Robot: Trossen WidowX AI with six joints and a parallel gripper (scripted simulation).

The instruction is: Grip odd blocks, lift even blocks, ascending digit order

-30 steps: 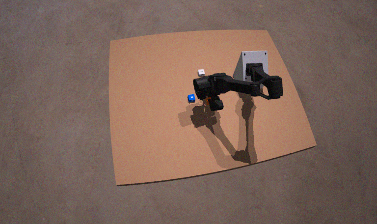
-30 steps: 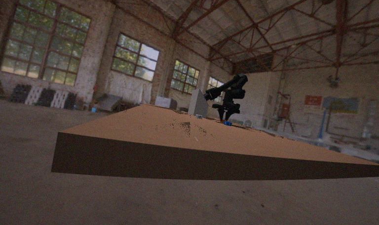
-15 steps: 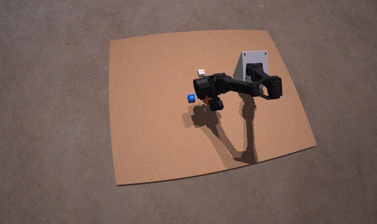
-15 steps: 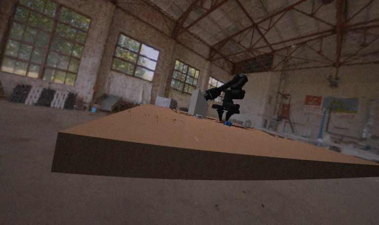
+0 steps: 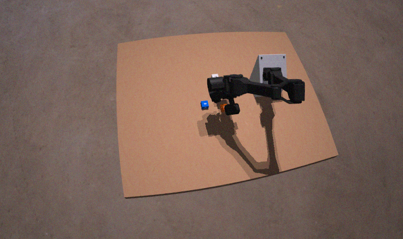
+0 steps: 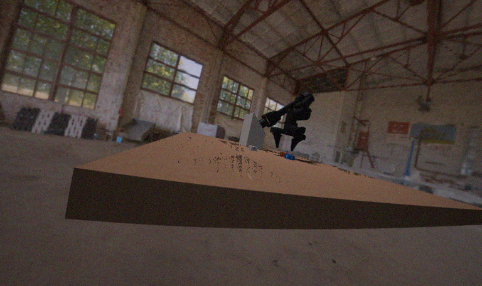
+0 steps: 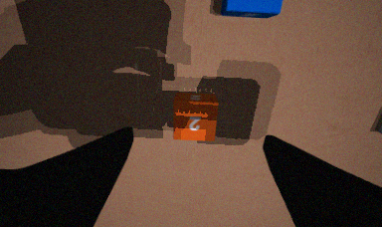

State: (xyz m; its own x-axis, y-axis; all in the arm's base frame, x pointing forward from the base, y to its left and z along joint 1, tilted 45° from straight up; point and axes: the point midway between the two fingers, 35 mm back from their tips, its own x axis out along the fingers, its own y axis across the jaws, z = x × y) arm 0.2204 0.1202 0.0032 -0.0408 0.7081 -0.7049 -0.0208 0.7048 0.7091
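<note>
Now: the orange block 3 cm below my gripper tip. Also, from my gripper tip: white block: 18 cm to the right, 3 cm below, 1 cm ahead; then blue block: 9 cm ahead, 3 cm below, 2 cm to the right.
</note>
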